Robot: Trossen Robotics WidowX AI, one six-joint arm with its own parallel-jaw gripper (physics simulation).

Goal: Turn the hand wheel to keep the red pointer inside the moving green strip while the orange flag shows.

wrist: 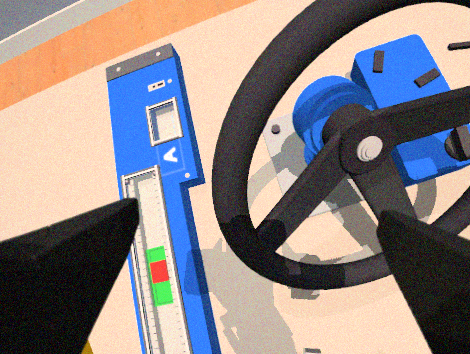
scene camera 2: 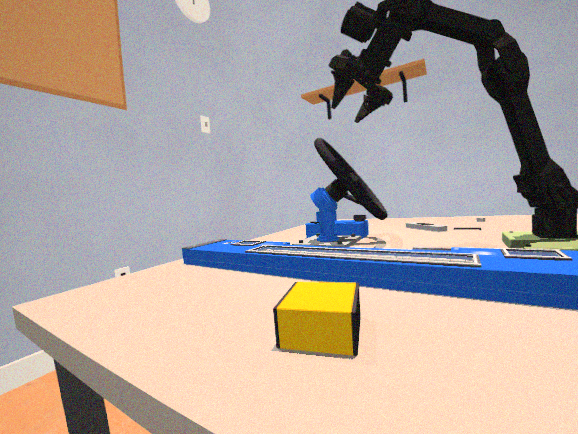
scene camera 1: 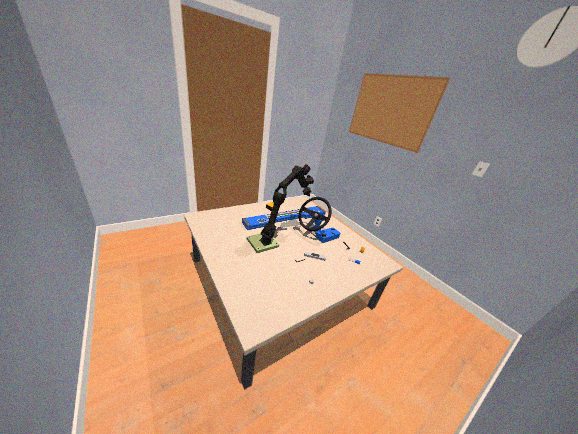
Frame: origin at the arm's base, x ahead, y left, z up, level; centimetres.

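Seen in the pictures: gripper, fingertip midpoint: (wrist: 259,216) (scene camera 2: 344,115); arm's base, origin of the base link: (scene camera 2: 555,235) (scene camera 1: 265,242).
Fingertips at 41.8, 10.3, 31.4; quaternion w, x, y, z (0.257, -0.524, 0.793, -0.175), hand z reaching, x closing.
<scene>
Pixels of each thing's top centre, then the offset from my fingertips to it, as dx, dy, dz. "spot": a spot on its surface instead.
- red pointer, surface spot: (wrist: 159,272) spot: +1.1, +18.8, -29.8
- green strip, surface spot: (wrist: 163,295) spot: -2.1, +19.0, -29.8
- pale framed window, middle of its top: (wrist: 164,121) +23.3, +13.0, -29.8
- yellow block, middle of its top: (scene camera 2: 319,294) (scene camera 1: 271,204) -8.1, +39.2, -29.6
- grey bar, middle of its top: (scene camera 2: 424,223) (scene camera 1: 315,254) -14.8, -37.6, -31.9
- blue-ended marker, surface spot: (scene camera 1: 357,261) spot: +10.9, -56.7, -32.5
- small orange piece, middle of its top: (scene camera 1: 363,246) +28.1, -47.8, -30.6
The black hand wheel (scene camera 1: 316,215) (scene camera 2: 350,177) (wrist: 230,175) stands tilted on a blue mount. My gripper (scene camera 1: 308,193) (scene camera 2: 345,114) (wrist: 259,216) is open and empty, above the wheel and apart from it in the scene camera 2 view. The long blue housing (scene camera 1: 256,221) (scene camera 2: 400,280) (wrist: 135,120) lies beside the wheel. In its slot, in the wrist view, the red pointer (wrist: 159,272) sits inside the green strip (wrist: 163,295), with green at both ends. A pale framed window (wrist: 166,121) is near the housing's end. The orange flag does not show in any view.
A yellow block (scene camera 1: 270,205) (scene camera 2: 317,320) stands on the table beyond the housing. A blue box (scene camera 1: 328,235) (wrist: 405,65) stands by the wheel. A grey bar (scene camera 1: 315,256) (scene camera 2: 426,227), a blue-ended marker (scene camera 1: 357,261) and a small orange piece (scene camera 1: 362,249) lie on the table.
</scene>
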